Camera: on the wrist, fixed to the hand. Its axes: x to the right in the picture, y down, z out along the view.
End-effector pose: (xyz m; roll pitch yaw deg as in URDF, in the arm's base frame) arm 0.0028 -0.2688 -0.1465 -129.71 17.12 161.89
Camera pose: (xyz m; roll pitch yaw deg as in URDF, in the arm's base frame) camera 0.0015 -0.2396 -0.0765 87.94 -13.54 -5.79
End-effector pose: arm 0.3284 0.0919 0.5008 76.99 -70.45 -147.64
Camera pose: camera 0.3214 0.0213 0.4739 -133.01 60.74 13.21
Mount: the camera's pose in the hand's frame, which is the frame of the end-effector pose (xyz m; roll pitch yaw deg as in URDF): -0.0107 -0.0363 -0.0657 -39.13 7.12 169.81
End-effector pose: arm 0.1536 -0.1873 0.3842 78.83 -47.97 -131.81
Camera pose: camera 0.1772 -0.2470 0.3439 -125.27 38.77 36.68
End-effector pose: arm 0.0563 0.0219 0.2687 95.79 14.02 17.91
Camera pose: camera 0.0184 0.0822 0.2427 -132.06 -24.72 -168.77
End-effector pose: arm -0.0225 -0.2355 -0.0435 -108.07 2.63 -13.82
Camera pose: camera -0.0427 -0.2833 0.0118 69.76 4.79 176.14
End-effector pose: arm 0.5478 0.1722 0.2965 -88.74 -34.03 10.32
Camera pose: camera 0.5318 0.1017 0.3194 56.32 43.97 -160.08
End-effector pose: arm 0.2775 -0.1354 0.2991 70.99 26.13 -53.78
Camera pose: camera 0.2979 -0.0781 0.2538 -103.56 -32.88 114.24
